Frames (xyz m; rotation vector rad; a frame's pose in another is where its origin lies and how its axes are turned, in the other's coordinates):
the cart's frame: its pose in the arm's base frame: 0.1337 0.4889 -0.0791 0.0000 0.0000 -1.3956
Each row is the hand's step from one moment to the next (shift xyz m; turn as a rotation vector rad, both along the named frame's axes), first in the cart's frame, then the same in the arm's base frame.
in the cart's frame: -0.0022 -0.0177 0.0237 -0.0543 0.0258 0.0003
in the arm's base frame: -0.0178 -0.0009 0.0237 0.0159 0.0580 0.0003
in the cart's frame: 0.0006 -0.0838 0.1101 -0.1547 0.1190 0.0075
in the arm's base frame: -0.0824 -0.0152 0.1101 0.0902 0.1731 0.0075
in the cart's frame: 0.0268 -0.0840 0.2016 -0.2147 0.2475 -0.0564
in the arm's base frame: -0.0780 -0.0410 0.2016 0.2063 0.2546 -0.0564
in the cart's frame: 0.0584 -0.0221 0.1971 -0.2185 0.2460 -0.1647
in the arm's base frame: -0.0116 -0.0614 0.1971 0.2041 0.2580 -0.1647
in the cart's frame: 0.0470 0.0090 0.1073 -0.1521 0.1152 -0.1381
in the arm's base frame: 0.0171 -0.0447 0.1073 0.0869 0.1699 -0.1381
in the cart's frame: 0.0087 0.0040 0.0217 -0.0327 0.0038 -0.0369
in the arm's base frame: 0.0055 -0.0079 0.0217 -0.0020 0.0329 -0.0369
